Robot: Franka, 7 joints.
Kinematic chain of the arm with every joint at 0, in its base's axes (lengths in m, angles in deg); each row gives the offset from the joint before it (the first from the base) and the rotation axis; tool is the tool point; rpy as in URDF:
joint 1: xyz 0 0 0.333 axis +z
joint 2: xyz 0 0 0 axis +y
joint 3: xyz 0 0 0.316 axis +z
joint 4: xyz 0.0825 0 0 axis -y
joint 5: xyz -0.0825 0 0.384 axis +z
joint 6: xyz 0 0 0 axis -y
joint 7: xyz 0.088 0 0 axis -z
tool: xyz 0 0 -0.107 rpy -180 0 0
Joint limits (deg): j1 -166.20..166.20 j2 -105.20..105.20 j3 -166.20..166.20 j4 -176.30..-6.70 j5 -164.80..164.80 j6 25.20..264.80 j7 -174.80..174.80
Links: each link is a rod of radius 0.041 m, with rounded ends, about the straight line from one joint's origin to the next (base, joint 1, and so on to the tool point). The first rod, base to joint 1, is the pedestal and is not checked.
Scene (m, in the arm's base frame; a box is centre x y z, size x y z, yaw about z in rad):
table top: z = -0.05
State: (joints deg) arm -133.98 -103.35 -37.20 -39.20 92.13 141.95 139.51
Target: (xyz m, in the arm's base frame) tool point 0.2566 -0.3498 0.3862
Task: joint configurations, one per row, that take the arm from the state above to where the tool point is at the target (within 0.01 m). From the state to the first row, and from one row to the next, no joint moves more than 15 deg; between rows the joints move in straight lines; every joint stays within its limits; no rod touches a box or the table.
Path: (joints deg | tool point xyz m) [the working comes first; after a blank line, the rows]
Joints at the target: -140.87 -97.09 71.03 -141.73 74.50 96.12 139.51
Straight joint move there: clear.

1: -134.84 -102.57 -23.67 -52.02 89.93 136.22 139.51 | 0.4269 0.6681 0.5805
2: -135.70 -101.78 -10.14 -64.83 87.72 130.49 139.51 | 0.4563 0.5396 0.7124
3: -136.57 -101.00 3.39 -77.65 85.52 124.76 139.51 | 0.4872 0.3630 0.7939
4: -137.43 -100.22 16.91 -90.46 83.31 119.04 139.51 | 0.5041 0.1621 0.8108
5: -138.29 -99.44 30.44 -103.28 81.11 113.31 139.51 | 0.4935 -0.0349 0.7615
6: -139.15 -98.65 43.97 -116.09 78.91 107.58 139.51 | 0.4475 -0.1990 0.6582
7: -140.01 -97.87 57.50 -128.91 76.70 101.85 139.51 | 0.3659 -0.3078 0.5236
8: -140.87 -97.09 71.03 -141.73 74.50 96.12 139.51 | 0.2566 -0.3498 0.3862

